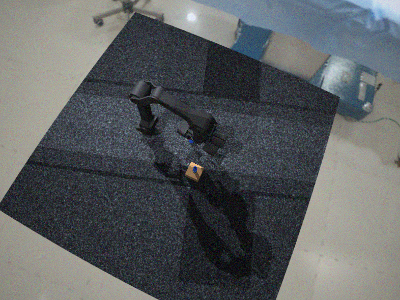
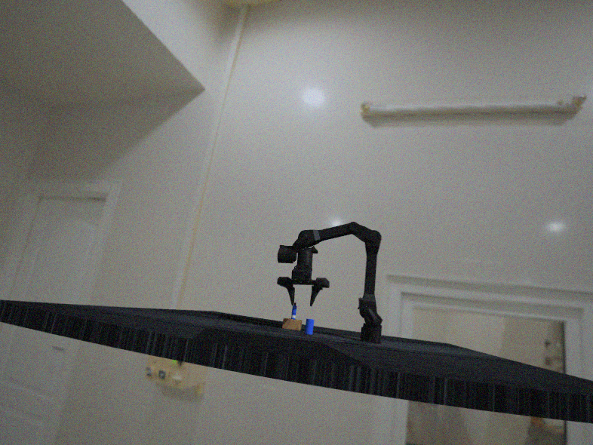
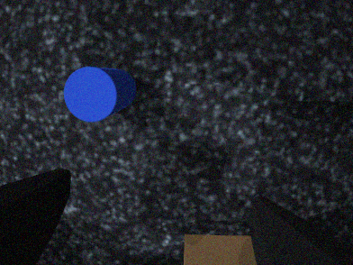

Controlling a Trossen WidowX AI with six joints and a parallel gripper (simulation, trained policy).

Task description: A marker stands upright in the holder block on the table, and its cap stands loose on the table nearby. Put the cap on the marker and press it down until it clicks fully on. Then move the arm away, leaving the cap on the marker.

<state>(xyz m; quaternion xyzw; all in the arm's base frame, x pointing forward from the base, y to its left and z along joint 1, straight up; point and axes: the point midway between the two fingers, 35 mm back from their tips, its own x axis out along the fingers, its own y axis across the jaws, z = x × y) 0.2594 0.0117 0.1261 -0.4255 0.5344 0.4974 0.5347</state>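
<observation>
The blue cap lies 7 cm below my gripper tip, 4 cm behind it and 3 cm to the left of it. Round my gripper tip: blue marker: 11 cm to the right, 4 cm ahead, 1 cm below; holder block: 11 cm to the right, 7 cm below, 4 cm ahead.
</observation>
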